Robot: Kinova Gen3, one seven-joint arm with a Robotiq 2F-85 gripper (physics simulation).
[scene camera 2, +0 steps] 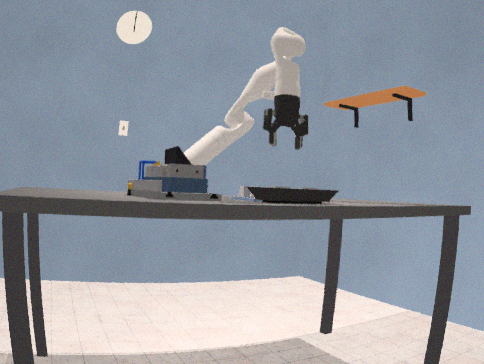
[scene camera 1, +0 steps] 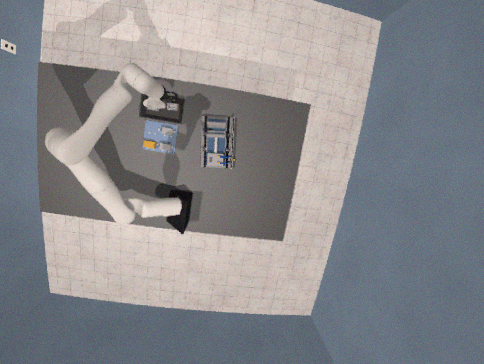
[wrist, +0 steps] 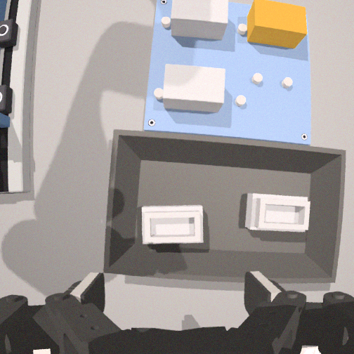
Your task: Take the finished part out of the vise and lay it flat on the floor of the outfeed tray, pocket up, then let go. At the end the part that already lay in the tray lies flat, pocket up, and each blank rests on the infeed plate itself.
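Places are measured from the arm's base along level axes (x left, y back, z up), in centimetres.
Where they show: gripper, fingertip midpoint: (scene camera 2: 285,147) (scene camera 1: 166,98); arm's base, link origin: (scene camera 2: 187,164) (scene camera 1: 177,205).
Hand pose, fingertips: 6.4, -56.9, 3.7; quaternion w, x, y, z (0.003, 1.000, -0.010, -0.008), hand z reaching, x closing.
Note:
Each offset is from my fingertips to the centre of the thing, as dx, dy, dz.
My gripper (scene camera 2: 285,144) (wrist: 174,290) is open and empty, high above the outfeed tray (scene camera 2: 292,195) (wrist: 225,156). The finished part @(-0.1, +2.0, -12.8) (scene camera 1: 172,106) (wrist: 172,226), a white block, lies flat on the tray floor toward the left in the wrist view, pocket up, clear of the walls. The other white part (wrist: 278,213) lies flat near the right wall, pocket up, apart from the first. On the blue infeed plate @(+7.2, +19.6, -15.3) (wrist: 280,112) (scene camera 1: 154,128), two pale blanks (wrist: 194,87) (wrist: 200,20) and an orange blank (wrist: 276,24) look level on the plate, beside small white pegs.
The vise @(-26.6, +20.2, -10.7) (scene camera 1: 218,141) (scene camera 2: 185,185) stands beside the plate and tray, and its edge shows at the left of the wrist view. The infeed plate adjoins one long side of the tray. An orange wall shelf (scene camera 2: 375,97) is behind the arm in scene camera 2.

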